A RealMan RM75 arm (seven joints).
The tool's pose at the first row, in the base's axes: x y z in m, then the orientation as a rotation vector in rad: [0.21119 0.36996 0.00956 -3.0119 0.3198 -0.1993]
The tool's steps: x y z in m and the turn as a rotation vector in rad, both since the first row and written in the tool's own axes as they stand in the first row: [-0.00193 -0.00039 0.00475 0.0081 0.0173 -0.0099]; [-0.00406 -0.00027 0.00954 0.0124 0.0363 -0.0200]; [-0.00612 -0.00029 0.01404 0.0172 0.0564 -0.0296]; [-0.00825 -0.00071 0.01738 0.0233 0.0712 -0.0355]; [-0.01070 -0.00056 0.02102 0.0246 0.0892 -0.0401]
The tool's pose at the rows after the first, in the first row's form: [0.21007 0.37119 0.00469 -3.0059 0.3049 -0.2271]; [0.20866 0.37197 -0.00029 -3.0033 0.2907 -0.2570]; [0.20730 0.37284 -0.00497 -2.9997 0.2771 -0.2885]; [0.20579 0.37402 -0.00847 -2.9941 0.2684 -0.3117]; [0.20390 0.37473 -0.01236 -2.9925 0.2628 -0.3392]
